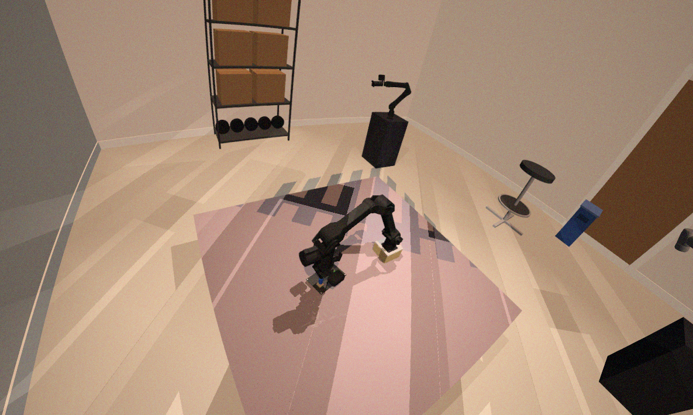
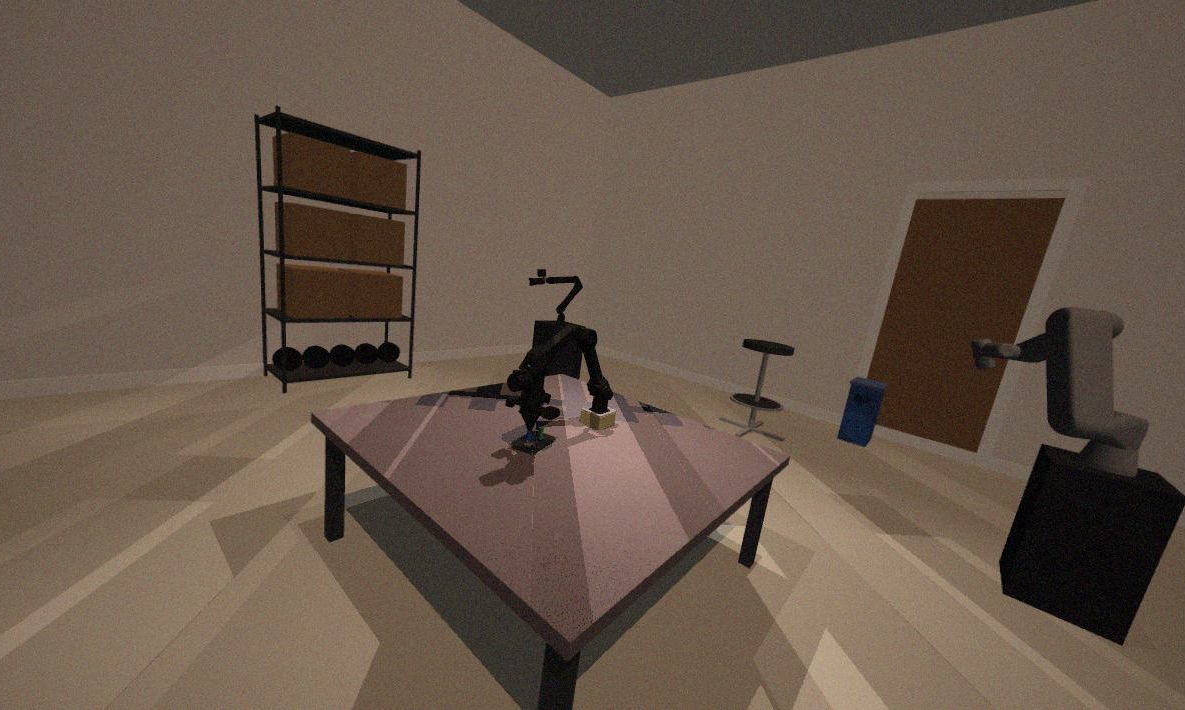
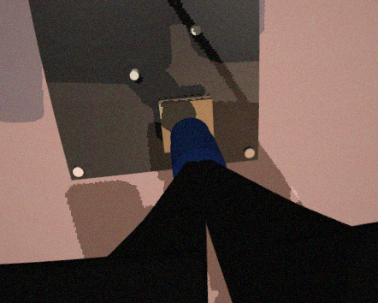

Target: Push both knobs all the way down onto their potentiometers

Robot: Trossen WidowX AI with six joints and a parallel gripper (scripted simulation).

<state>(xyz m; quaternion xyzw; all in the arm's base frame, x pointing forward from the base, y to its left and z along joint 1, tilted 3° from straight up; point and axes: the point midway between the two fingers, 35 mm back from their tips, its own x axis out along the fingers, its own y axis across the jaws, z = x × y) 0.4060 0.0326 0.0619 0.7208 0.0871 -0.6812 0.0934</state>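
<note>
My gripper tip is 10 mm above the blue knob. From my gripper tip the other things lie so: green knob 70 mm behind, 20 mm to the right, 20 mm below.
</note>
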